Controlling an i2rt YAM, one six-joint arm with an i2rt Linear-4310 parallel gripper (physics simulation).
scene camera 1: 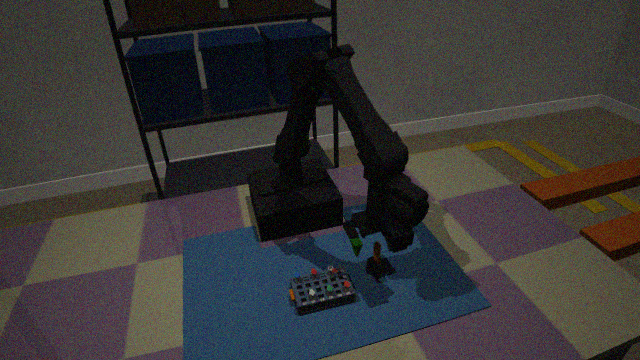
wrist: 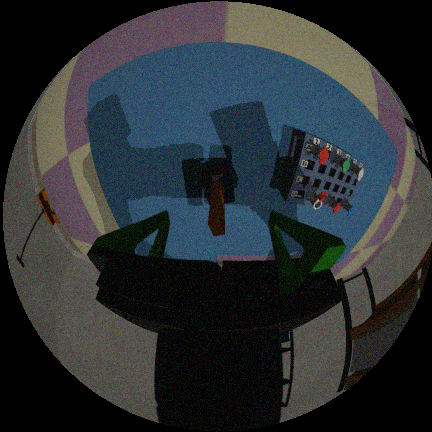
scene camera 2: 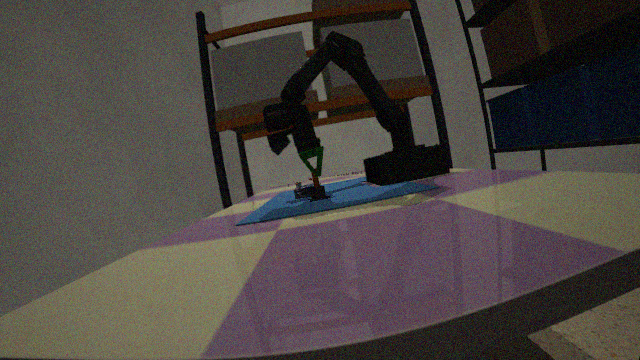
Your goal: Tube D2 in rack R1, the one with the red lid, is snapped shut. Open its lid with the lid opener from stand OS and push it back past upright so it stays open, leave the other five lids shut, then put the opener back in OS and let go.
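Places are measured from the arm's base along level axes (x back, y right, z up), in millimetres.
Pixels of known places: gripper, fingertip midpoint: [scene camera 1: 375, 249] [wrist: 218, 215] [scene camera 2: 317, 176]; arm's base, origin of the base link: [scene camera 1: 292, 182] [scene camera 2: 403, 151].
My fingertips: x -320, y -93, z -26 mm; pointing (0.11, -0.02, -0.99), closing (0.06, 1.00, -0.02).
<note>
For each thing: its top centre in the pictures, then the offset to it from my fingertips. "spot": a spot on its surface instead. Level surfaces: height alone.
- orange-brown lid opener, middle of its top: [wrist: 215, 228] [scene camera 1: 377, 243] [scene camera 2: 313, 168] dx -9, dy -1, dz +23 mm
- Rack R1, middle of its top: [wrist: 347, 192] [scene camera 1: 319, 277] [scene camera 2: 306, 178] dx -24, dy +149, dz -5 mm
- D2, middle of its top: [wrist: 323, 199] dx -14, dy +110, dz -5 mm
- pale ring-shaped tube mouth, surface spot: [wrist: 318, 204] [scene camera 1: 328, 268] spot: dx +3, dy +117, dz -17 mm
- blue mat, its level: dz -62 mm
My gripper [scene camera 1: 375, 248] [scene camera 2: 316, 175] [wrist: 218, 215] is open, its green fingers wide apart on either side of the orange-brown lid opener [scene camera 1: 377, 251] [scene camera 2: 316, 182] [wrist: 216, 207]. The opener stands upright in the dark stand OS [scene camera 1: 374, 270] [wrist: 192, 176], with a gap to each finger in the wrist view. Rack R1 [scene camera 1: 326, 305] [wrist: 291, 155] is beside the stand. In its D row, the red lid of D2 [wrist: 322, 196] is raised off a pale ring-shaped tube mouth [scene camera 1: 330, 269] [wrist: 318, 204]. The other red, green, white and blue lids look shut; their exact seating is too small to tell.
A blue mat [scene camera 1: 225, 300] [scene camera 2: 265, 212] [wrist: 165, 75] lies under rack and stand on a purple and cream checkered table. The arm's black base [scene camera 1: 300, 212] [scene camera 2: 407, 165] stands at the mat's back edge. Storage shelves with blue bins [scene camera 1: 232, 70] are behind.
</note>
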